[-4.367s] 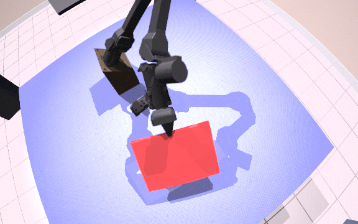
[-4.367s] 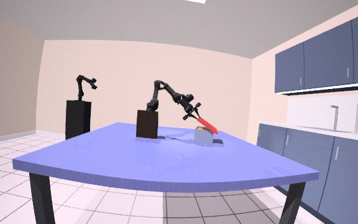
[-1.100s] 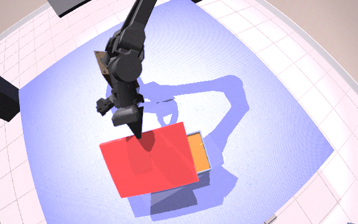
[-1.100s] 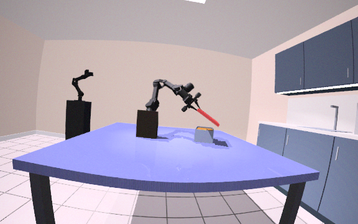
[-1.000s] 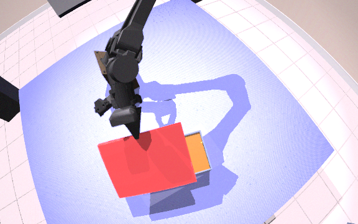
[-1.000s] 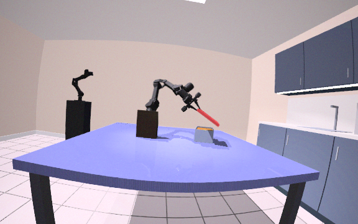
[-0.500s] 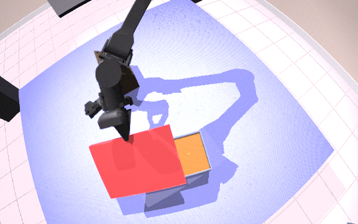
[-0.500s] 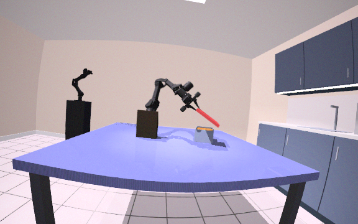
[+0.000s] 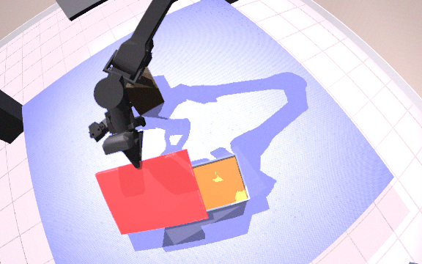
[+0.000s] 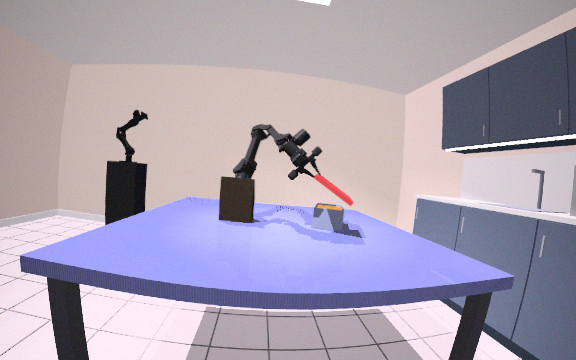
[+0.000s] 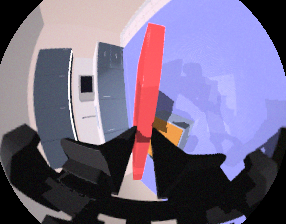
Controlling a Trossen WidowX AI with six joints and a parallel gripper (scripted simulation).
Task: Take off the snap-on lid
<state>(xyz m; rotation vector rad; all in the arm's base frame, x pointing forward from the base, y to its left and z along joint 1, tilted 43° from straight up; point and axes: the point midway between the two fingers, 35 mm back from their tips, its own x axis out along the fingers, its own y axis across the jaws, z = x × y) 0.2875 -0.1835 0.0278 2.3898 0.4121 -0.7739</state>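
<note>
My gripper tip is now 7 cm short of the red lid, 4 cm above it and 3 cm to the left of it. From my gripper tip the other things lie so: storage box (19 cm below, 12 cm ahead, 10 cm to the left).
</note>
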